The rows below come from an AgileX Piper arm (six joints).
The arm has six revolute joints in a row. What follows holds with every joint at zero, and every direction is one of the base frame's.
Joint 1 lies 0.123 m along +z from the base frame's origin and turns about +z.
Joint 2 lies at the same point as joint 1 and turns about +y.
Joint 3 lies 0.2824 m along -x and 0.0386 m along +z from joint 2 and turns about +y.
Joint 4 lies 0.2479 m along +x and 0.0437 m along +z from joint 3 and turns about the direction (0.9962, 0, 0.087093).
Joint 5 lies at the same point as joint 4 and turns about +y.
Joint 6 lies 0.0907 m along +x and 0.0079 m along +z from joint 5 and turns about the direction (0.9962, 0, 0.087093).
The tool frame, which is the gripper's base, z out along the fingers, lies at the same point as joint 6; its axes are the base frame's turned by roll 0, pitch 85.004 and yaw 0 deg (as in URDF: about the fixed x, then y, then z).
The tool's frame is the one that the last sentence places.
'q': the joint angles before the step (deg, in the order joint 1, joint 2, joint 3, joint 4, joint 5, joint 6). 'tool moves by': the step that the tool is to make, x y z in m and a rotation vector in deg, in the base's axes. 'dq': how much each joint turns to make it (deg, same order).
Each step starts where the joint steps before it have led.
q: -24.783 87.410 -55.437 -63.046 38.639 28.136
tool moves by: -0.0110 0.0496 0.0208 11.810 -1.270 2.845
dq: 6.396 -7.619 -0.009 22.445 5.687 -13.940
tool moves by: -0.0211 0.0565 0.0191 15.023 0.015 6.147
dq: 6.949 -8.074 0.019 21.819 8.805 -11.391
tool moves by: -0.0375 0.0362 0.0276 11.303 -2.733 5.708
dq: 2.907 -9.755 -0.013 14.989 8.024 -6.859
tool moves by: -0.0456 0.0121 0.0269 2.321 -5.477 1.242
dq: -0.035 -10.474 -0.001 3.803 5.362 -1.392
